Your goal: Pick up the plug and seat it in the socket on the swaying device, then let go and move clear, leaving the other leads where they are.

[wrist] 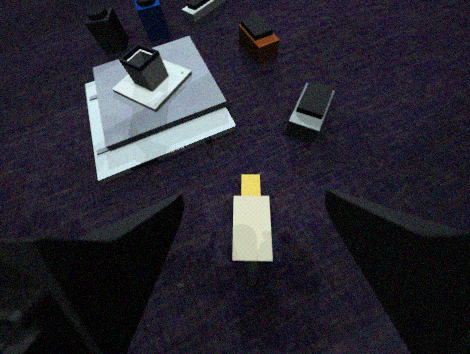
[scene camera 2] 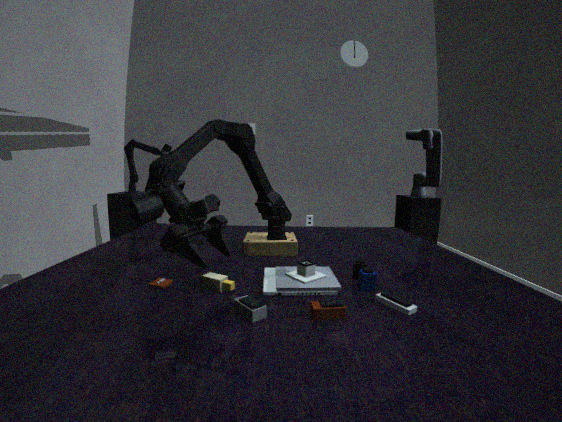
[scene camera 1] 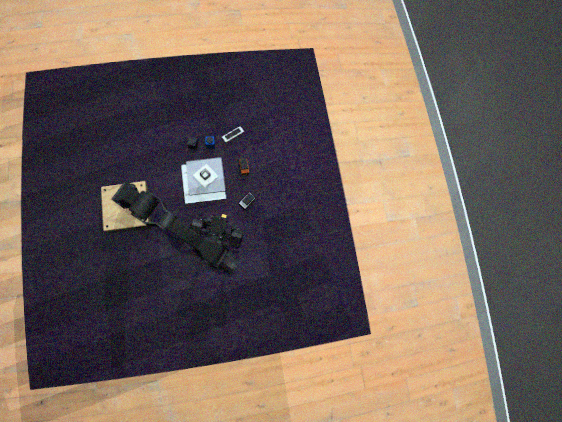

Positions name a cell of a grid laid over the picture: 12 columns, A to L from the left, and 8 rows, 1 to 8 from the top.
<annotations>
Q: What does the plug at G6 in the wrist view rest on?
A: The table.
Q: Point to a device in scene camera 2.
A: G6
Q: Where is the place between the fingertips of the gripper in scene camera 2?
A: At E5
</annotations>
